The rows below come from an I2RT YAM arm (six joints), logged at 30 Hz.
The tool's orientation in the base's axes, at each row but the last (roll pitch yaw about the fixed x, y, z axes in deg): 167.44, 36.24, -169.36; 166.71, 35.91, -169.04; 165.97, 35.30, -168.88; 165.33, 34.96, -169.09; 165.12, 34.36, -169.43; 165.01, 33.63, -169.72; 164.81, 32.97, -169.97; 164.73, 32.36, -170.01; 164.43, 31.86, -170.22; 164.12, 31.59, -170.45; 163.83, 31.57, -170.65; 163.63, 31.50, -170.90
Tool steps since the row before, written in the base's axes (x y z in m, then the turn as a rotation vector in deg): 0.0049, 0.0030, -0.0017, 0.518, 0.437, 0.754; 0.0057, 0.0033, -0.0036, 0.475, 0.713, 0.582; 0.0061, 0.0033, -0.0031, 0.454, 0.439, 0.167; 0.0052, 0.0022, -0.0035, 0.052, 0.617, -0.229; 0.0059, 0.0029, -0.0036, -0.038, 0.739, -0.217; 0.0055, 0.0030, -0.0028, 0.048, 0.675, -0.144; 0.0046, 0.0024, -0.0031, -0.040, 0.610, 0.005; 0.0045, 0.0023, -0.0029, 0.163, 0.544, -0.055; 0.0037, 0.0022, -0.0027, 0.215, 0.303, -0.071; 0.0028, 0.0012, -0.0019, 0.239, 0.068, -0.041; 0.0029, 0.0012, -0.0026, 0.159, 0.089, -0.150; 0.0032, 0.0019, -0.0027, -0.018, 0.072, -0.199
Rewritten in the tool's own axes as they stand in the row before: -0.0033, 0.0010, 0.0049, -0.921, 0.382, -0.181; -0.0029, 0.0006, 0.0069, -0.829, 0.621, 0.025; -0.0036, 0.0005, 0.0067, -0.529, 0.292, 0.248; -0.0025, -0.0004, 0.0061, -0.006, 0.505, 0.426; -0.0032, 0.0000, 0.0068, 0.041, 0.649, 0.415; -0.0034, 0.0004, 0.0059, -0.060, 0.578, 0.375; -0.0025, 0.0001, 0.0055, -0.059, 0.578, 0.190; -0.0025, 0.0001, 0.0052, -0.186, 0.441, 0.310; -0.0020, 0.0003, 0.0047, -0.186, 0.199, 0.262; -0.0015, -0.0002, 0.0032, -0.189, -0.019, 0.166; -0.0012, -0.0004, 0.0039, -0.067, -0.001, 0.226; -0.0015, 0.0002, 0.0043, 0.109, 0.024, 0.180
